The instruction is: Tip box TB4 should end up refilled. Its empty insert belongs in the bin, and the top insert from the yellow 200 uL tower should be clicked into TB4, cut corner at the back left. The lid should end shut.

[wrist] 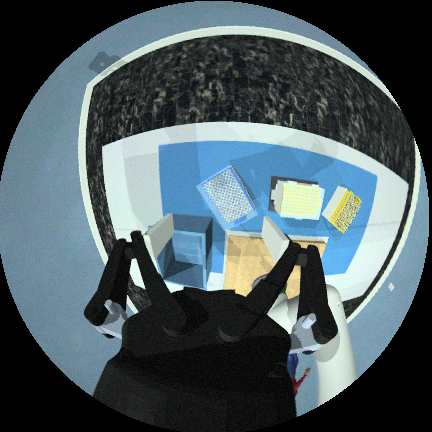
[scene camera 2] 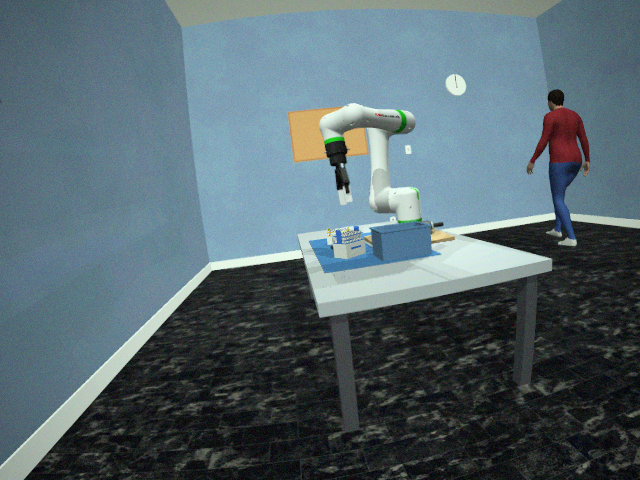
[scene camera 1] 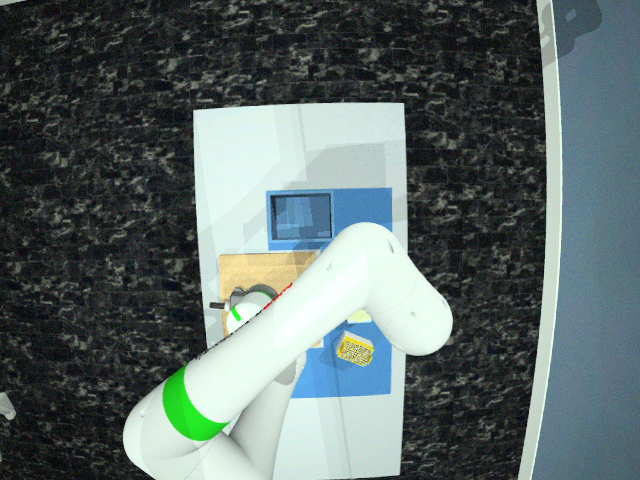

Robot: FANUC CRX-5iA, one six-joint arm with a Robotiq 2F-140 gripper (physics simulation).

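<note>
My gripper (scene camera 2: 345,196) (wrist: 217,224) is open and empty, high above the table; the arm hides it in scene camera 1. A white box with a pale yellow gridded top (scene camera 1: 359,316) (wrist: 301,200) sits on a dark base in the middle of the row. A tilted-looking white box with darker yellow inserts (scene camera 1: 355,350) (wrist: 345,210) stands to its right in the wrist view. I cannot read labels to tell which is TB4 or the 200 uL tower. The blue bin (scene camera 1: 332,217) (scene camera 2: 403,246) (wrist: 207,240) stands upright; no insert can be made out inside.
A white box with blue inserts (scene camera 2: 349,249) (wrist: 228,195) stands on the blue mat (scene camera 1: 364,206) (scene camera 2: 330,263) (wrist: 182,162) beside the bin. A wooden board (scene camera 1: 253,266) (wrist: 242,260) lies by the arm's base. The white table (scene camera 1: 232,155) (scene camera 2: 496,263) carries these.
</note>
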